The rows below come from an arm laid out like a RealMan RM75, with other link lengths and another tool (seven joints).
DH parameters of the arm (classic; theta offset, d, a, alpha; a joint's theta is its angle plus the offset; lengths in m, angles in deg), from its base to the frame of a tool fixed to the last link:
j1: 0 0.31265 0 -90
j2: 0 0 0 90
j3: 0 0.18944 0 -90
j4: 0 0 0 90
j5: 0 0.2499 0 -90
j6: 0 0 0 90
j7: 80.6 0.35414 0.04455 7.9
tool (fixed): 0 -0.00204 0 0
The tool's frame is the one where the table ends.
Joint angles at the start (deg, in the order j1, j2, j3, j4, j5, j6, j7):
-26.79 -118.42 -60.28 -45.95 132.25 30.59 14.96
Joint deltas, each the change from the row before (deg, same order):
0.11 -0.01 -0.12 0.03 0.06 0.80 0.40
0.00 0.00 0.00 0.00 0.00 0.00 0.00
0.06 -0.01 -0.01 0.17 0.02 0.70 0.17
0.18 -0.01 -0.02 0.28 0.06 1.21 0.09
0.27 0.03 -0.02 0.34 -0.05 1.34 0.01
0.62 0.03 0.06 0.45 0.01 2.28 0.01
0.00 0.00 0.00 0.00 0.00 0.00 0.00
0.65 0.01 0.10 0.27 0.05 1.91 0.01
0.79 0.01 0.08 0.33 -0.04 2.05 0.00
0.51 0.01 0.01 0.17 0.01 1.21 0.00
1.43 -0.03 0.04 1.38 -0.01 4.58 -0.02
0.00 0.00 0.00 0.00 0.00 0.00 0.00
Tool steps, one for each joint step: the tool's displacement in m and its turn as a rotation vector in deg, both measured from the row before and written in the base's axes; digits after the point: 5 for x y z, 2 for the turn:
0.00092 0.00087 0.00453 0.81 0.16 -0.34
0.00000 0.00000 0.00000 0.00 0.00 0.00
0.00001 0.00044 0.00312 0.59 0.07 -0.20
-0.00052 0.00057 0.00557 0.98 -0.05 -0.25
-0.00203 0.00066 0.00664 1.09 -0.17 -0.09
-0.00329 -0.00006 0.01060 1.78 -0.26 -0.20
0.00000 0.00000 0.00000 0.00 0.00 0.00
-0.00274 -0.00089 0.00858 1.46 -0.22 -0.18
-0.00458 -0.00119 0.00957 1.59 -0.28 0.00
-0.00295 -0.00086 0.00594 0.97 -0.15 0.02
-0.01251 -0.00366 0.02055 3.52 -0.14 0.14
0.00000 0.00000 0.00000 0.00 0.00 0.00

